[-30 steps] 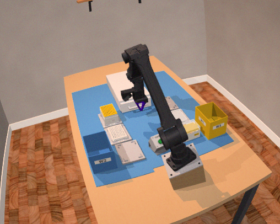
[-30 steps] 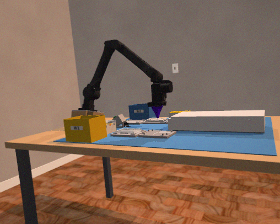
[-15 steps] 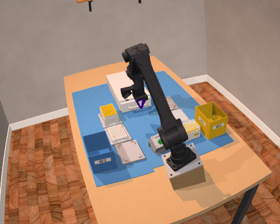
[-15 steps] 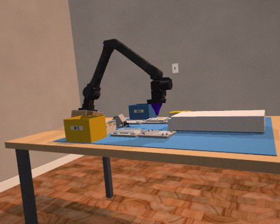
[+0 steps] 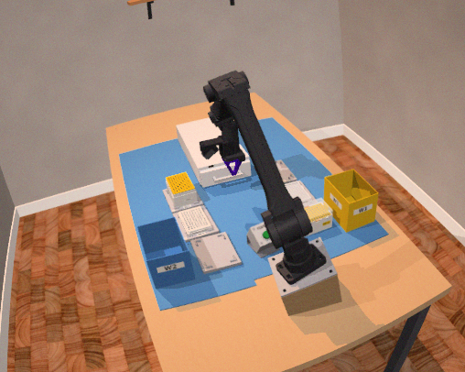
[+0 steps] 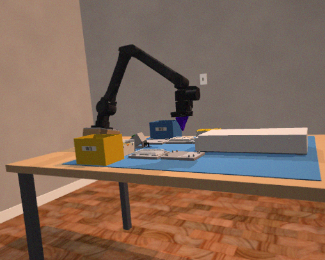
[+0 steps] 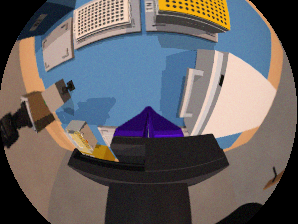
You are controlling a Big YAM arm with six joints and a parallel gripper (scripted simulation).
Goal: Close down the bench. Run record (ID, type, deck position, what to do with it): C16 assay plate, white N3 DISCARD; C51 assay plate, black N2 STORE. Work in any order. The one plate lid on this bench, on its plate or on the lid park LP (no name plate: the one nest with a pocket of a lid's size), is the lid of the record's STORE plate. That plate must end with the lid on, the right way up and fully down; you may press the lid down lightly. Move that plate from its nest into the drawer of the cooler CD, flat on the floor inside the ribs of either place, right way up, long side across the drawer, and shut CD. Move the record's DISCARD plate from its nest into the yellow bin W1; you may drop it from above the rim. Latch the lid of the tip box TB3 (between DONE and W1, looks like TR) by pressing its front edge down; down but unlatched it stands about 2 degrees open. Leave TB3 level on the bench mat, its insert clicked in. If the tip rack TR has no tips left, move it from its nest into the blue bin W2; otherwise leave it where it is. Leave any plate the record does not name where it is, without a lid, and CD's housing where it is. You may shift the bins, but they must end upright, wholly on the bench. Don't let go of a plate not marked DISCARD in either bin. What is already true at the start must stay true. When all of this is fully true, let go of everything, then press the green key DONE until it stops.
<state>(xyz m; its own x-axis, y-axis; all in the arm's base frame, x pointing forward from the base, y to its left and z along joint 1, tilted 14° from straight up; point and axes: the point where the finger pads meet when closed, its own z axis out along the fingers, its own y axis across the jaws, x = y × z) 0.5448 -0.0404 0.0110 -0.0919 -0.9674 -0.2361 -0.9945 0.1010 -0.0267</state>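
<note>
The white assay plate is 190 mm to the left of my hand, 80 mm below it and 80 mm behind it. Also, from my hand: tip rack TR: 170 mm to the left, 80 mm ahead, 50 mm below; then plate lid: 190 mm ahead, 80 mm below, 20 mm to the right; then name plate N1: 180 mm to the left, 90 mm below, 20 mm ahead.
</note>
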